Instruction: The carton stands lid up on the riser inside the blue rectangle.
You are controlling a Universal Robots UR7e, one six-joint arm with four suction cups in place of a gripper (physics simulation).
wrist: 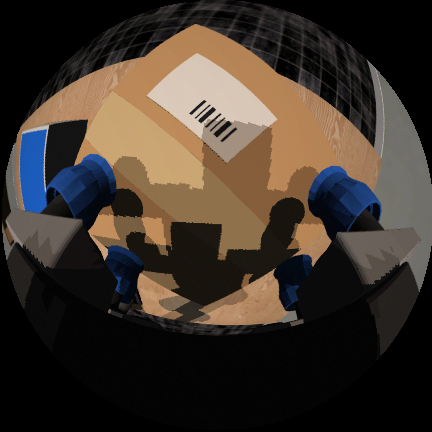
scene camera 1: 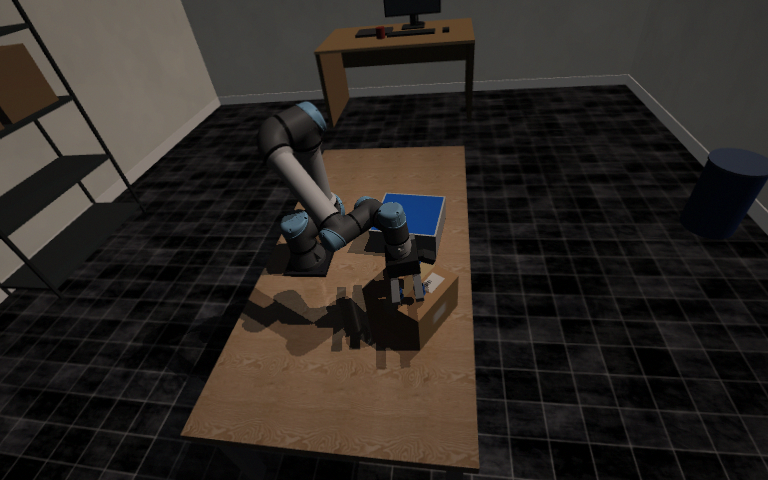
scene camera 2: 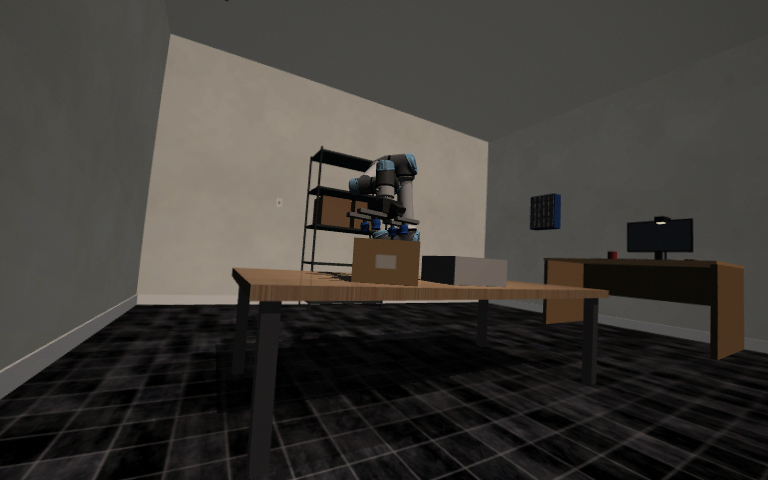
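The brown carton [scene camera 1: 447, 300] [scene camera 2: 399, 276] [wrist: 300, 130] stands upright on the wooden table, turned at an angle, with a tape strip and a white barcode label on its top face. My suction gripper [scene camera 1: 408, 289] [scene camera 2: 385, 227] [wrist: 210, 225] is open, its four blue cups a little above the carton's top; scene camera 2 shows a gap between them. The riser [scene camera 1: 425, 243] [scene camera 2: 480, 271] [wrist: 65, 150] stands apart from the carton, beside it on the table. Its top carries the blue rectangle [scene camera 1: 419, 210] [wrist: 34, 165]. The arm hides part of the riser in scene camera 1.
The table [scene camera 1: 328, 396] [scene camera 2: 339, 292] has its long edge close beside the carton and riser. The arm's base [scene camera 1: 308, 263] stands on the opposite side. A desk [scene camera 1: 396, 40] [scene camera 2: 566, 283], a shelf unit [scene camera 1: 84, 107] and a blue bin [scene camera 1: 722, 198] stand away from the table.
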